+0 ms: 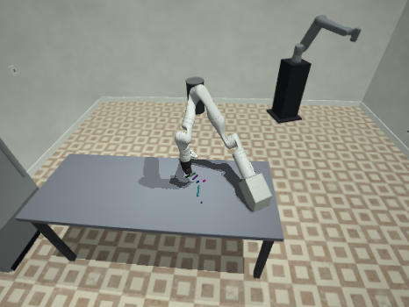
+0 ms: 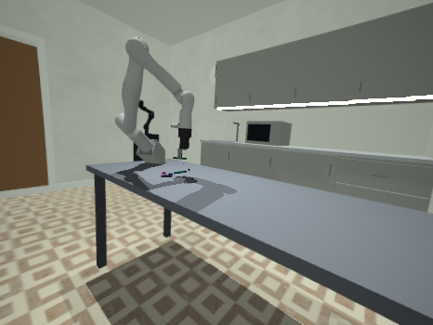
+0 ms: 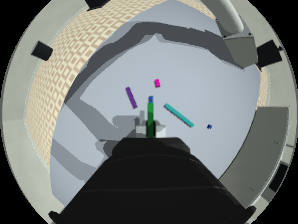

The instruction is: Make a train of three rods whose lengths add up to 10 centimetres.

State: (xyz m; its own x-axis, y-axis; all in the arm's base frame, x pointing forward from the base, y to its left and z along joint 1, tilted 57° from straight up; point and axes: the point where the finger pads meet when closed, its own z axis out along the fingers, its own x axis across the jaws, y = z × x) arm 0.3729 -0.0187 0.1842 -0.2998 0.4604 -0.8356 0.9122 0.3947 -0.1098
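The green rod lies 1 cm below my hand. From my hand the other things lie so: magenta rod: 11 cm below, 10 cm behind, 1 cm to the right; then turquoise rod: 11 cm below, 7 cm to the left, 4 cm behind; then purple rod: 11 cm below, 7 cm to the right, 4 cm behind.
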